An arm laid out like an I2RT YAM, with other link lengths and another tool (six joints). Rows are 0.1 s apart.
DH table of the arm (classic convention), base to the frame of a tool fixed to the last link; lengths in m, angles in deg. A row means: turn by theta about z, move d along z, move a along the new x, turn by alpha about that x. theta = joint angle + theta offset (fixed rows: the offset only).
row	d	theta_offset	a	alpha
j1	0.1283	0	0.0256	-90
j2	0	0	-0.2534	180
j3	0	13.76	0.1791	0
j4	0.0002	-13.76	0.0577	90
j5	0.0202	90	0	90
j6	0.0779	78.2	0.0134	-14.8
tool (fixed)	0.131	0	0	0
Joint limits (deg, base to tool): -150..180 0..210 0..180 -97..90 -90..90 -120..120
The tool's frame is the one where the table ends.
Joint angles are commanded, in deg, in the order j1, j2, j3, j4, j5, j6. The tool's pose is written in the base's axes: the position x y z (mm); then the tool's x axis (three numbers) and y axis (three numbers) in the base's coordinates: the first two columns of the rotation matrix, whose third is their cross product. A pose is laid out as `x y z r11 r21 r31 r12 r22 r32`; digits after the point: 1 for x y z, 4 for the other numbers.
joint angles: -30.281, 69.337, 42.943, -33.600, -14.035, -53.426
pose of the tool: 190.0 -51.7 76.7 -0.6624 -0.6332 -0.4002 -0.6390 0.7565 -0.1393
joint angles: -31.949, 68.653, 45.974, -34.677, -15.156, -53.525
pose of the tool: 199.1 -59.3 91.8 -0.6537 -0.6260 -0.4252 -0.6180 0.7659 -0.1774
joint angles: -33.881, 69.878, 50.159, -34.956, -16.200, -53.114
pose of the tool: 213.2 -72.3 108.3 -0.6507 -0.6106 -0.4513 -0.5860 0.7818 -0.2129
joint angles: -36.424, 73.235, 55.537, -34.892, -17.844, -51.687
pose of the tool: 231.4 -89.6 124.8 -0.6570 -0.5738 -0.4890 -0.5390 0.8110 -0.2274
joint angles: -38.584, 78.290, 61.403, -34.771, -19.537, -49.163
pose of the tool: 251.2 -107.7 136.7 -0.6697 -0.5198 -0.5304 -0.4886 0.8463 -0.2125
